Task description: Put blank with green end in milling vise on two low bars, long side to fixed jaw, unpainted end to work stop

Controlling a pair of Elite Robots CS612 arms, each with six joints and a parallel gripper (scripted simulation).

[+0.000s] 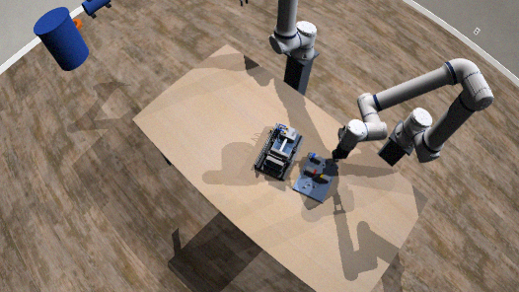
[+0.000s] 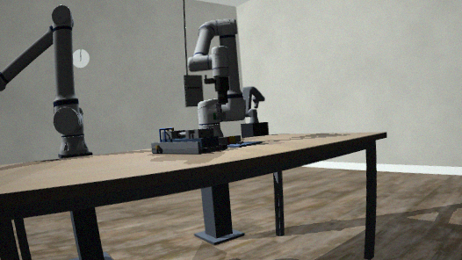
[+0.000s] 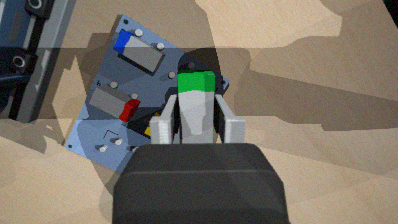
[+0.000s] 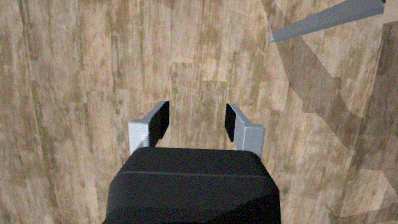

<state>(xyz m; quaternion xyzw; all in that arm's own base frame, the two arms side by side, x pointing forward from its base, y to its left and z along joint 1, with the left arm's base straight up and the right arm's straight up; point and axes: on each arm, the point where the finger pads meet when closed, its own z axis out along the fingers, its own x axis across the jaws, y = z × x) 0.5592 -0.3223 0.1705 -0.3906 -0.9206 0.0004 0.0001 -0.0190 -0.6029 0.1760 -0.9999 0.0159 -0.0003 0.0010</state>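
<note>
Now: the green-ended blank 2 cm below my left hand. Also, from my left hand: blue-ended blank (14 cm below, 9 cm to the right, 3 cm ahead); then yellow-ended blank (14 cm below, 9 cm ahead, 3 cm to the left); then red-ended blank (14 cm below, 11 cm ahead, 6 cm to the right).
</note>
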